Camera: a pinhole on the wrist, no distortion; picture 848 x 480 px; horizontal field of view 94.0 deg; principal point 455.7 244.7 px. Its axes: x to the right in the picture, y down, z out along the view. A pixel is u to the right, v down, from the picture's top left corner.
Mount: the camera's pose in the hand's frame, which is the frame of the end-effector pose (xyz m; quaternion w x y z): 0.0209 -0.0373 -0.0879 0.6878 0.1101 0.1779 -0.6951
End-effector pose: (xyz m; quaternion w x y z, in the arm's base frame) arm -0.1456 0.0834 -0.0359 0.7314 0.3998 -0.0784 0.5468
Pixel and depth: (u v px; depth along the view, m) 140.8 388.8 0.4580
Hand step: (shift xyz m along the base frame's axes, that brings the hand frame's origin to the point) 0.1414 -0.1215 0.4970
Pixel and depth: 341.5 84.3 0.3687
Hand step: 0.1390 -0.2790 0.1097
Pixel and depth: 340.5 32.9 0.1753
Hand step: 0.0641 -0.1136 0.0068
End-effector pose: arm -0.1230 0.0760 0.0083 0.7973 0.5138 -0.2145 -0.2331
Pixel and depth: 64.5 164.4 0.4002
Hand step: -0.2416 -0.2514 0.3191
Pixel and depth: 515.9 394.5 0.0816
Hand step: 0.0472 -0.0489 -0.0765
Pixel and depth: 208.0 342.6 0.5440
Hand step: -0.1281 -0.4877 0.2786
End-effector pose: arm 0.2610 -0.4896 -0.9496 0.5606 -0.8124 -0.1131 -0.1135
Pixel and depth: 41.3 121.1 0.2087
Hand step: 0.0185 0.1549 -0.1437
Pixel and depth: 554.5 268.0 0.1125
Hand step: 0.0017 0.0421 0.1060
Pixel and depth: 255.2 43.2 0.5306
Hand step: -0.1528 0.4864 -0.2384
